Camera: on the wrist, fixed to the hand. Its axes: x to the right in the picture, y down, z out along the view.
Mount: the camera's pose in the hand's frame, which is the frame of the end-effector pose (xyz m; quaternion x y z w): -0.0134 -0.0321 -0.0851 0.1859 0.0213 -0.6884 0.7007
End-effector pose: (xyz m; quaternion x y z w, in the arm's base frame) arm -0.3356 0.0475 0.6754 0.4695 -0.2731 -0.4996 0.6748
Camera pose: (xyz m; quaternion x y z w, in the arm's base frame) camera -0.2824 0.0887 0.6128 0.6531 0.0533 -0.7539 0.0474
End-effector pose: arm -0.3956 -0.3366 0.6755 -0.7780 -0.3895 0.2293 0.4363
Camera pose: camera -0.3573 -0.3798 0.7470 -0.2008 -0.7566 -0.0838 0.6165
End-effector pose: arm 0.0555 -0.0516 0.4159 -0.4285 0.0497 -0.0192 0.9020
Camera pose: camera 0.0334 -0.1365 0.3883 -0.1664 -0.2445 -0.6528 0.6974
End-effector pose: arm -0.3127 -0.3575 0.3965 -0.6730 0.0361 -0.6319 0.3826
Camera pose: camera -0.4041 -0.3677 0.3957 0.4119 0.5474 0.7273 0.0426
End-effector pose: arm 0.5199 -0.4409 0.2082 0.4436 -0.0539 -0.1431 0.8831
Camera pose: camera 0.5195 -0.3897 0.1319 0.5152 0.2598 -0.6888 0.4390
